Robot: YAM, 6 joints.
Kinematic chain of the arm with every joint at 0, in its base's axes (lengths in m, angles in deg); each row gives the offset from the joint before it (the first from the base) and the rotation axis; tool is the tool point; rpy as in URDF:
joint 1: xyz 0 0 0.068 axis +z
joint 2: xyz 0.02 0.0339 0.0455 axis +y
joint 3: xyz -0.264 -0.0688 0 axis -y
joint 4: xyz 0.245 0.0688 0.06 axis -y
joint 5: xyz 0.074 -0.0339 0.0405 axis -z
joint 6: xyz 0.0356 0 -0.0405 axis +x
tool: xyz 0 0 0 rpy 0 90 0
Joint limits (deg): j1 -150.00..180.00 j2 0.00..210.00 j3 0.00..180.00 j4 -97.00..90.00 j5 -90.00..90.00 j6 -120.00..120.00
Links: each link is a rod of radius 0.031 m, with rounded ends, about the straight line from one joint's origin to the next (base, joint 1, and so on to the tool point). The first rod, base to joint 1, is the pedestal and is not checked.
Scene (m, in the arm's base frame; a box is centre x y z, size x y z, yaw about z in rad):
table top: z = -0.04
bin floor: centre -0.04 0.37 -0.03 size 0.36 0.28 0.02 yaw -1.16
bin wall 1: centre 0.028 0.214 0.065 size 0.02 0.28 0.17 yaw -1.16
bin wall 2: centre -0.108 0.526 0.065 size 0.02 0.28 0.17 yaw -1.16
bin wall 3: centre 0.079 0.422 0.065 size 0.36 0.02 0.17 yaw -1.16
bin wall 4: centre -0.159 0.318 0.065 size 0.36 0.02 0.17 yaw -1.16
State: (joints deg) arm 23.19 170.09 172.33 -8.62 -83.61 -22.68
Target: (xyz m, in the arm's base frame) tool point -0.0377 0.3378 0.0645
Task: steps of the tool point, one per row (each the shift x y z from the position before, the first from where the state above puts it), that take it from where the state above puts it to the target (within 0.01 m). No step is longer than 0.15 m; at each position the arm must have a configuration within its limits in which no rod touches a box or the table.
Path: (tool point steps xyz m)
1: -0.0616 0.0800 0.0163
2: -0.0806 0.0600 0.0142
3: -0.0929 0.0357 0.0114
4: -0.0973 0.0092 0.0078
5: -0.0938 -0.0170 0.0037
6: -0.0830 -0.0402 -0.0008
7: -0.0661 -0.0587 -0.0059
8: -0.0001 0.0159 -0.1031
9: 0.0001 -0.0159 -0.0989

